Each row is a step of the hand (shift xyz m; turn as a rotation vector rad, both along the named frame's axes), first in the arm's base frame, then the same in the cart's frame.
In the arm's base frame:
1: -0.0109 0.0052 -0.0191 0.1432 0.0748 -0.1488
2: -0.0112 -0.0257 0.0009 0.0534 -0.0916 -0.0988
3: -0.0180 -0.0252 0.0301 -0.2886 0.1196 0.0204
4: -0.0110 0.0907 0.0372 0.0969 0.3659 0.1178
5: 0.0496 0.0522 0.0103 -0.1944 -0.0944 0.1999
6: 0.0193 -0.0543 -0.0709 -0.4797 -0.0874 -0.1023
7: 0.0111 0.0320 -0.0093 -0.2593 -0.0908 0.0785
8: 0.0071 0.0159 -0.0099 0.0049 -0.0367 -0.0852
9: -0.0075 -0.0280 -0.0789 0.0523 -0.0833 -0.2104
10: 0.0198 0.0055 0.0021 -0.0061 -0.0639 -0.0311
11: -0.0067 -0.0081 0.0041 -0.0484 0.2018 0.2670
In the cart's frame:
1: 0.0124 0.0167 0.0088 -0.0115 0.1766 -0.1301
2: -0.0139 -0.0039 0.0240 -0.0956 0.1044 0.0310
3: -0.0122 -0.0339 0.0238 0.2652 -0.0733 0.1493
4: 0.0755 -0.0357 -0.0526 0.2235 -0.0843 -0.3164
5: 0.0112 0.0014 -0.0719 0.0215 -0.2374 0.1727
6: -0.0482 0.0715 0.0302 0.2251 0.0023 0.4444
7: 0.0198 0.0124 -0.0262 0.0744 -0.1313 0.2427
8: 0.0094 0.0116 -0.0133 -0.0242 0.0832 0.0334
9: -0.0105 0.0749 0.0367 -0.0779 0.2138 0.0467
10: -0.0076 0.0020 -0.0191 -0.0445 0.0272 0.0487
11: -0.0029 -0.0056 0.0094 0.1649 -0.2646 -0.1310

